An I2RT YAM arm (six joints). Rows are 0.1 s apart.
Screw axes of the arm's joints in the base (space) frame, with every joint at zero. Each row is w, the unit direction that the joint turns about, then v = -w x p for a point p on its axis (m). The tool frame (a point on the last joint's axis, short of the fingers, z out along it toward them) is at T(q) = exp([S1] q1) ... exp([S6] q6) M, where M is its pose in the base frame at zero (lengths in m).
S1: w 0 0 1 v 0 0 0
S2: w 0 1 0 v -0.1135 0 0.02
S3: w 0 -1 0 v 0.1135 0 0.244
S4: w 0 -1 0 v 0.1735 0 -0.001
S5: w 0 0 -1 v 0 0.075 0
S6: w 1 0 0 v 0 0.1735 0
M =
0 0 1 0.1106
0 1 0 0
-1 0 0 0.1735
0 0 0 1
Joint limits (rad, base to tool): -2.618..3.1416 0..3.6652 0..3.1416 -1.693..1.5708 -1.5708..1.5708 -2.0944..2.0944
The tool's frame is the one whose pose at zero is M.
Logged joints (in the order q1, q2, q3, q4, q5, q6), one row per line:
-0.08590 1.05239 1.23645 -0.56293 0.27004 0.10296
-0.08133 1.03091 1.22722 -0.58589 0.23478 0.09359
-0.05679 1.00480 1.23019 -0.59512 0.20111 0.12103
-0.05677 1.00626 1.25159 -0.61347 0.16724 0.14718
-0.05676 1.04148 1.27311 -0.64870 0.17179 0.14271
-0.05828 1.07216 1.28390 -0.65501 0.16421 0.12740
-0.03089 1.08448 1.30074 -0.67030 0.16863 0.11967
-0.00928 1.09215 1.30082 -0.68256 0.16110 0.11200
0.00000 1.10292 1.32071 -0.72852 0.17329 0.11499
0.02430 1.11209 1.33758 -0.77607 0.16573 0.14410
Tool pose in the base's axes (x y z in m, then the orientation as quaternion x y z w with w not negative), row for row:
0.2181 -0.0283 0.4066 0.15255 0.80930 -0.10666 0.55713
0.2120 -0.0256 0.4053 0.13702 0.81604 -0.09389 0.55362
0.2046 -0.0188 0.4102 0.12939 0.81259 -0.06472 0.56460
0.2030 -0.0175 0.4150 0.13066 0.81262 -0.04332 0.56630
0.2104 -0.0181 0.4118 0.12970 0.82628 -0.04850 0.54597
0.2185 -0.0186 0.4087 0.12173 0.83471 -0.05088 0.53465
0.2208 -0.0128 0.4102 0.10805 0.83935 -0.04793 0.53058
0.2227 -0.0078 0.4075 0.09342 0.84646 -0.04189 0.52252
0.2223 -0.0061 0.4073 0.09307 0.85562 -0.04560 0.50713
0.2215 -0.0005 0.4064 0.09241 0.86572 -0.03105 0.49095
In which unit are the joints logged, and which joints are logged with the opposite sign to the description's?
The joints are logged in radians. Opposite sign: none.
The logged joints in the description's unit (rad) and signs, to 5 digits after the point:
-0.08590 1.05239 1.23645 -0.56293 0.27004 0.10296
-0.08133 1.03091 1.22722 -0.58589 0.23478 0.09359
-0.05679 1.00480 1.23019 -0.59512 0.20111 0.12103
-0.05677 1.00626 1.25159 -0.61347 0.16724 0.14718
-0.05676 1.04148 1.27311 -0.64870 0.17179 0.14271
-0.05828 1.07216 1.28390 -0.65501 0.16421 0.12740
-0.03089 1.08448 1.30074 -0.67030 0.16863 0.11967
-0.00928 1.09215 1.30082 -0.68256 0.16110 0.11200
0.00000 1.10292 1.32071 -0.72852 0.17329 0.11499
0.02430 1.11209 1.33758 -0.77607 0.16573 0.14410

